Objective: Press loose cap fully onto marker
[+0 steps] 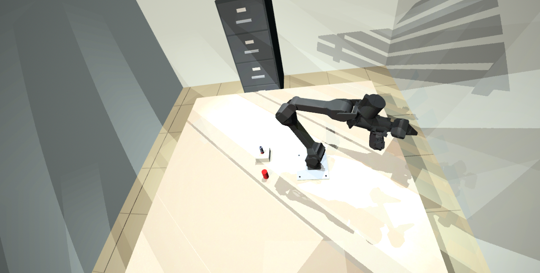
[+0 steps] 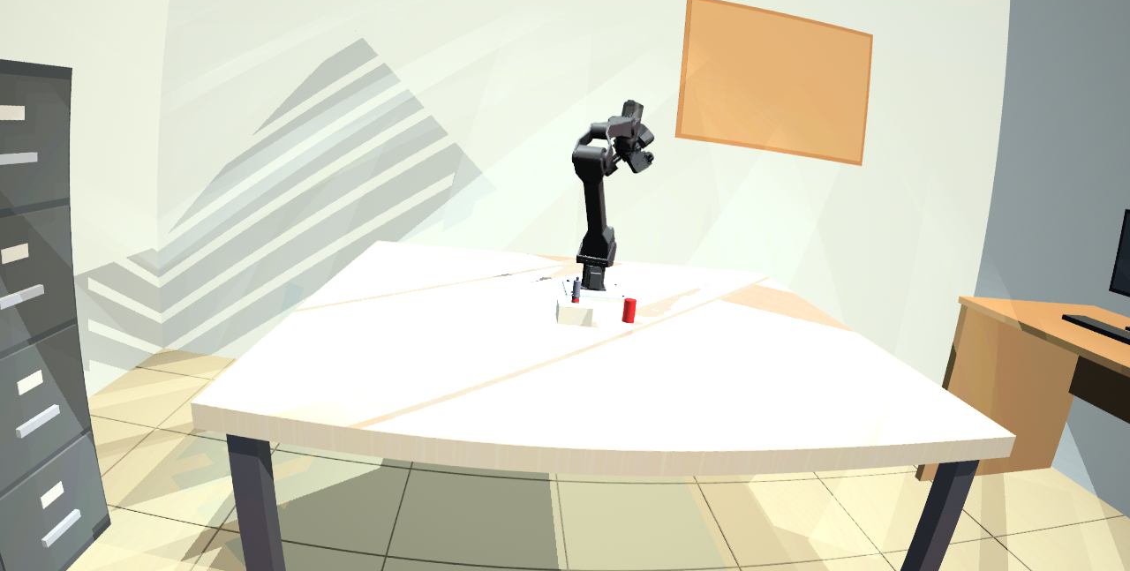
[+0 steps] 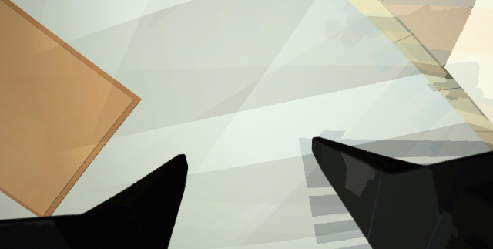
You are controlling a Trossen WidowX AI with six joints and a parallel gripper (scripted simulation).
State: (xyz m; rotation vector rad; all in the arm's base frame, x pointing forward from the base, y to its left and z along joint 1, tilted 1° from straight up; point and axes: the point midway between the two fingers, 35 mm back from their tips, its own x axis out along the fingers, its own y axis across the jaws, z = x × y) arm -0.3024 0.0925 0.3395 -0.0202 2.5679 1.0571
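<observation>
Now: gripper tip 580 mm short of the red cap, 310 mm above it and 50 mm to the left of it. The rest, counted from my gripper tip: holder block (600 mm ahead, 320 mm below, 170 mm to the right).
</observation>
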